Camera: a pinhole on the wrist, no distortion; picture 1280 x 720 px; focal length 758.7 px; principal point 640.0 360.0 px. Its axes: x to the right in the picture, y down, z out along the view. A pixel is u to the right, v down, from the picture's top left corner.
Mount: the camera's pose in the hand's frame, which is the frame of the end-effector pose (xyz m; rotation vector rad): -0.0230 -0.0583 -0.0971 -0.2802 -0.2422 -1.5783
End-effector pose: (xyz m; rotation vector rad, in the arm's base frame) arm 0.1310 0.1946 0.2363 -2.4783 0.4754 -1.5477
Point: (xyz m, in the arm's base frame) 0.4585 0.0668 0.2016
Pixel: 649 642
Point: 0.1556 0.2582 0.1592
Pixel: 806 63
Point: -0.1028 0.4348 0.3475
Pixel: behind the camera
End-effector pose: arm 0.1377 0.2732 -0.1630 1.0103 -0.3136 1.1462
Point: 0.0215 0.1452 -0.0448
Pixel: 313 268
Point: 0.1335 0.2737 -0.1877
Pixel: 477 376
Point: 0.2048 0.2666 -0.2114
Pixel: 1137 489
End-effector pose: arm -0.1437 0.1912 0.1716 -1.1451 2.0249 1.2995
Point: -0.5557 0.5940 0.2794
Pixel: 158 339
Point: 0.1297 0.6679 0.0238
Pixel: 1155 37
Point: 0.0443 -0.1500 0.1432
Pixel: behind the camera
